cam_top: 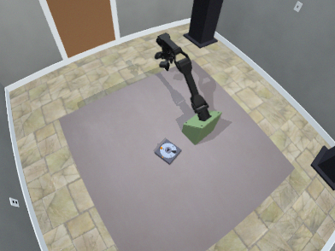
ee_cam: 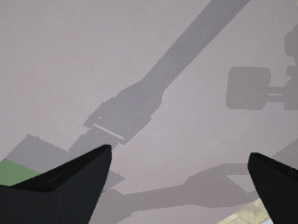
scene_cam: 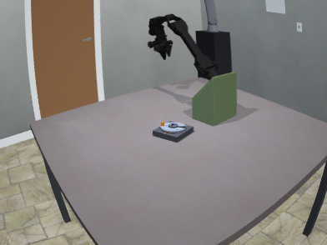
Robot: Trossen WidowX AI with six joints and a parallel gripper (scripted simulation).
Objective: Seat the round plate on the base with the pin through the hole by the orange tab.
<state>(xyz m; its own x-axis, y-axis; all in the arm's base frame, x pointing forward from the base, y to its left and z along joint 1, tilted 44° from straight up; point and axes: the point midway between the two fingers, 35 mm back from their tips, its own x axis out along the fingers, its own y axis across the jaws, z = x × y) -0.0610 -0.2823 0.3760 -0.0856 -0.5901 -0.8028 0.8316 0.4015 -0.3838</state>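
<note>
The pale round plate is 460 mm to the left of my hand, 330 mm ahead of it and 220 mm below it.
</note>
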